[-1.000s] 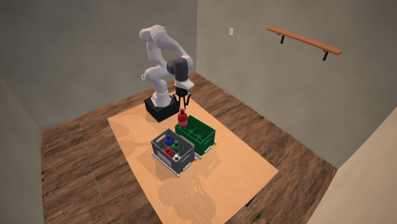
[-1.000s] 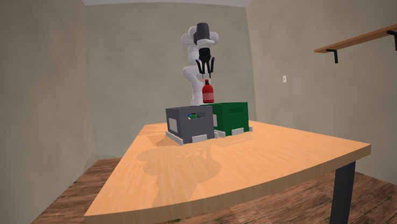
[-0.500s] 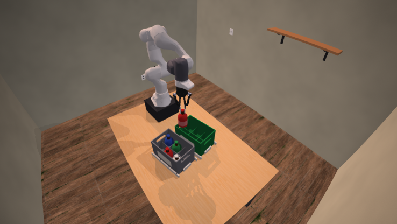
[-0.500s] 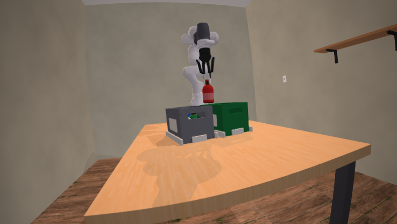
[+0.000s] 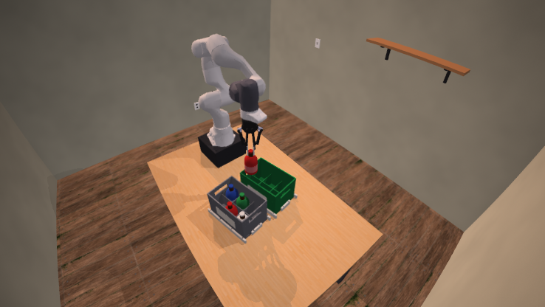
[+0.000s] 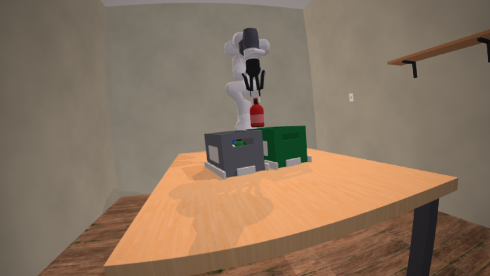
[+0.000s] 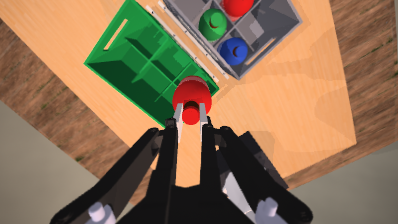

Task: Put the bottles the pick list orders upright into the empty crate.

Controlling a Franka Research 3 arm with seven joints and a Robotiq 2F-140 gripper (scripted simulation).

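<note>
Right now the green crate is 260 mm below my hand, 80 mm ahead of it and 60 mm to the left of it. From my hand the other things lie so: grey crate (260 mm below, 170 mm to the right, 100 mm ahead); then blue-label bottle (260 mm below, 150 mm to the right); then green-label bottle (260 mm below, 130 mm to the right, 90 mm ahead).
</note>
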